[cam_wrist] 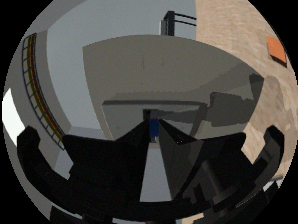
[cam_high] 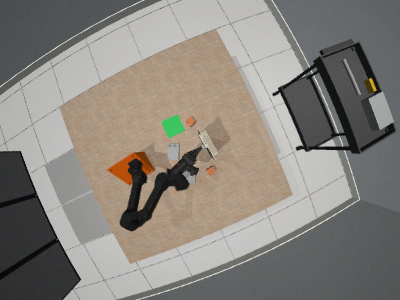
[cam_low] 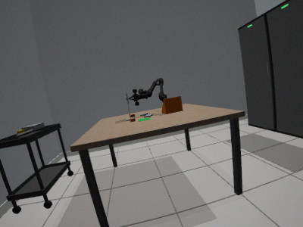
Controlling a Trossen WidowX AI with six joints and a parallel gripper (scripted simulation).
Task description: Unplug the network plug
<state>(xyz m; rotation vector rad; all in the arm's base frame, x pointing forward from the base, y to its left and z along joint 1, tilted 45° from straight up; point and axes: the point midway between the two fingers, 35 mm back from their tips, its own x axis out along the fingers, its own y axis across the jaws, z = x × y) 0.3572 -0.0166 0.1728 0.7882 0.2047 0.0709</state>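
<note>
My gripper tip is 23 cm above the green marked square, 22 cm to the right of it and 9 cm past it. From my gripper tip the other things lie so: blue network plug (right at my gripper tip); upright panel (9 cm below, 3 cm ahead, 1 cm to the left).
</note>
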